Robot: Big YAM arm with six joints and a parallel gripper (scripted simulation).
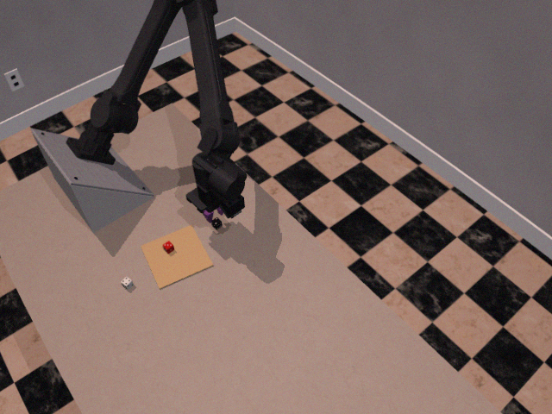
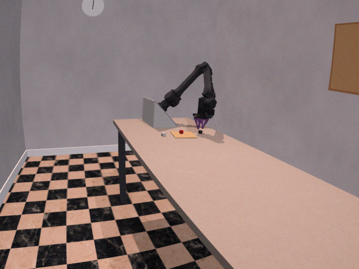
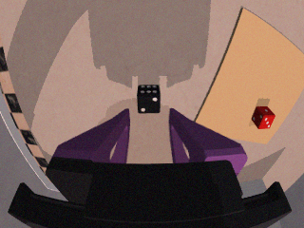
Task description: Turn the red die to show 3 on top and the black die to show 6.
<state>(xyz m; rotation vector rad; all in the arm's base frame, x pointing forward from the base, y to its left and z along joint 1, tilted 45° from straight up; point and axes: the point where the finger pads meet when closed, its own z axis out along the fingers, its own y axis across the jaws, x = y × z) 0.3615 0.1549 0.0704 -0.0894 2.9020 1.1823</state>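
Right now my hand is 30 mm above the black die. From my hand the other things lie so: orange mat (20 mm ahead, 130 mm to the right, 40 mm below); then white die (10 mm ahead, 270 mm to the right, 30 mm below); then red die (10 mm behind, 140 mm to the right, 20 mm below).
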